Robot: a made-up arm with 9 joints. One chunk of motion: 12 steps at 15 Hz.
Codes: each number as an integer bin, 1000 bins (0 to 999) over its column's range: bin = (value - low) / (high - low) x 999, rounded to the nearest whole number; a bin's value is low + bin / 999 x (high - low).
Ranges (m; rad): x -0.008..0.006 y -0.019..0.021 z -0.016..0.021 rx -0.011..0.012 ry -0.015..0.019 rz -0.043..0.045
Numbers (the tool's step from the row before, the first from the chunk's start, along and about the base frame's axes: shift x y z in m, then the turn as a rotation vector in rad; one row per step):
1: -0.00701 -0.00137 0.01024 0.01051 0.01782 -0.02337
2: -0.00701 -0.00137 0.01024 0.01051 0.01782 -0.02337
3: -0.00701 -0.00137 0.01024 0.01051 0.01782 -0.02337
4: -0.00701 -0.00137 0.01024 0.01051 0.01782 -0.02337
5: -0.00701 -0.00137 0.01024 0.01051 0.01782 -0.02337
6: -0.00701 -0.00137 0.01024 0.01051 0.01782 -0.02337
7: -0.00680 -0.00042 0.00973 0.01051 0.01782 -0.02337
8: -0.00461 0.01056 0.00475 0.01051 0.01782 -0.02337
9: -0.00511 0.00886 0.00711 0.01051 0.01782 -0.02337
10: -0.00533 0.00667 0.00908 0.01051 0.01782 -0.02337
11: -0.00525 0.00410 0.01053 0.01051 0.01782 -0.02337
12: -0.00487 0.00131 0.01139 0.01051 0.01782 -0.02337
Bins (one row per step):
1: 71 440 708 934 964 223
2: 71 440 708 934 964 223
3: 71 440 708 934 964 223
4: 71 440 708 934 964 223
5: 71 440 708 934 964 223
6: 71 440 708 934 964 223
7: 86 464 695 934 964 223
8: 242 738 560 934 964 223
9: 206 696 624 934 964 223
10: 191 641 677 934 964 223
11: 196 577 716 934 964 223
12: 223 507 740 934 964 223

